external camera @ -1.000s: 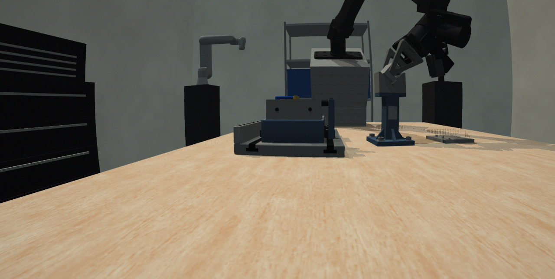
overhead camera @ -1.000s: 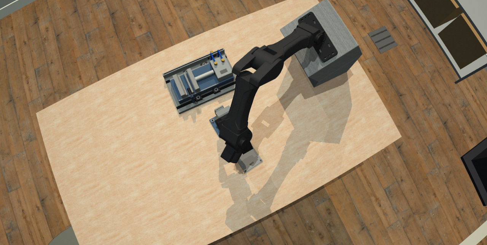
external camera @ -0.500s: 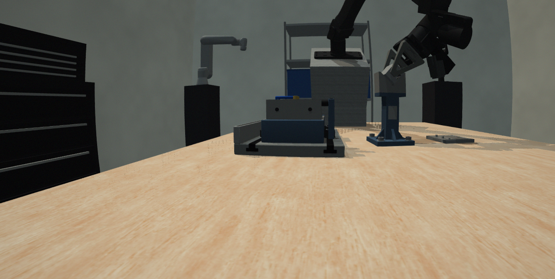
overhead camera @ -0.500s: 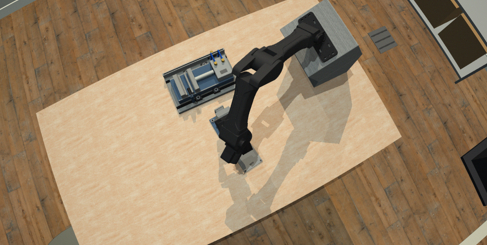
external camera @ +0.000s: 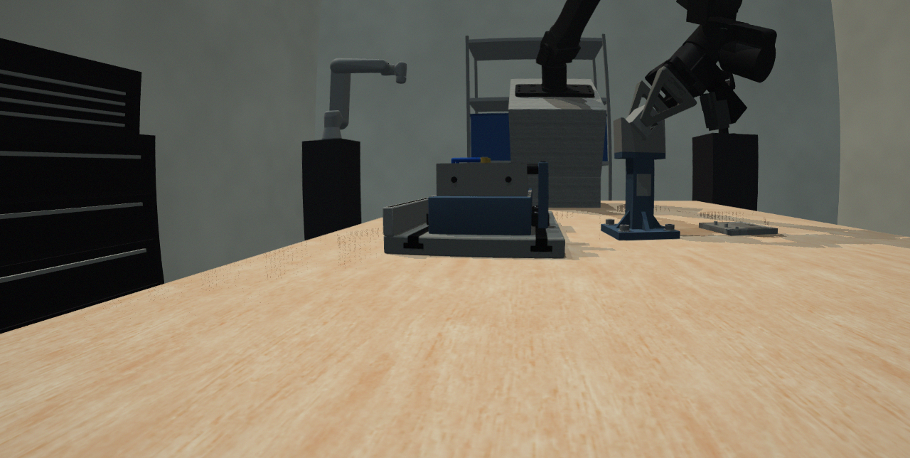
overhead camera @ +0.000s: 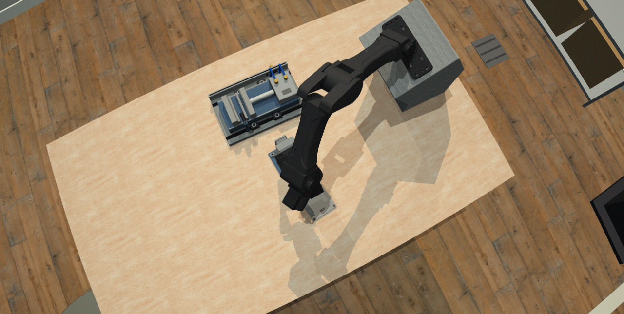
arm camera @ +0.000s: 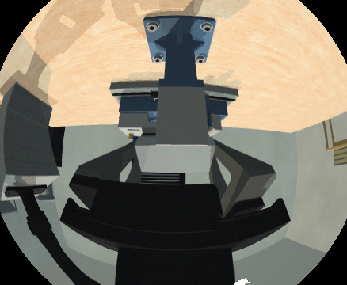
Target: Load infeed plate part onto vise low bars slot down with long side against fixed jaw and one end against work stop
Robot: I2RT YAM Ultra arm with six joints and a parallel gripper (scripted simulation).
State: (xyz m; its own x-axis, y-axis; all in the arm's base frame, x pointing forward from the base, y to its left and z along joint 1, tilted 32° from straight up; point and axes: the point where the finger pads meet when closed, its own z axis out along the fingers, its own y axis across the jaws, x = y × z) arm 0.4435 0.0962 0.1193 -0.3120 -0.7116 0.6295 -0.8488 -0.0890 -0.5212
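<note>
My gripper is now 10 mm to the right of the part and 10 mm above it. Also, from my hand: work stop rod (170 mm to the right, 80 mm ahead, 70 mm below); air cylinder (210 mm to the right, 80 mm below, 80 mm behind); infeed plate (180 mm to the left, 160 mm below, 30 mm behind).
</note>
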